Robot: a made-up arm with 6 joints. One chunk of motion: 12 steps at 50 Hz.
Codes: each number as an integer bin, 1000 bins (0 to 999) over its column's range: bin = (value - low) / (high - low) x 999, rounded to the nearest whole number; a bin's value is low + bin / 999 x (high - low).
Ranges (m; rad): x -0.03..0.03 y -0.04..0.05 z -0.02..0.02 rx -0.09..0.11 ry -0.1..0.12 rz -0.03..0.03
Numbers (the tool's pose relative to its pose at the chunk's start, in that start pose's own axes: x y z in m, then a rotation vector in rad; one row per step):
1: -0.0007 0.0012 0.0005 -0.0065 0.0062 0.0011
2: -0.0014 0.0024 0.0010 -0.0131 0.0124 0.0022
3: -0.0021 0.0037 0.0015 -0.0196 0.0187 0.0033
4: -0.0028 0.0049 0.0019 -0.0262 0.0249 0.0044
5: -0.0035 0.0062 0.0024 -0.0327 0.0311 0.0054
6: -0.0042 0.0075 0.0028 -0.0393 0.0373 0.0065
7: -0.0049 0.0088 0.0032 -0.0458 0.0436 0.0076
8: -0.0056 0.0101 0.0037 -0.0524 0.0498 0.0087
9: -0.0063 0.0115 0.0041 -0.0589 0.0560 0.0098
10: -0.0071 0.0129 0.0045 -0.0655 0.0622 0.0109
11: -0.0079 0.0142 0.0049 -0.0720 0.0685 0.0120
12: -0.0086 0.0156 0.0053 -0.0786 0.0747 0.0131
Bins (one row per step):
1: 488 457 512 417 482 518
2: 476 471 524 384 510 536
3: 465 485 537 352 539 554
4: 453 498 547 319 567 573
5: 441 513 559 286 595 589
6: 430 527 569 253 623 608
7: 418 542 579 221 652 626
8: 406 556 592 188 680 644
9: 395 572 602 155 708 663
10: 381 587 612 122 737 681
11: 368 602 622 90 765 699
12: 356 617 632 57 793 718

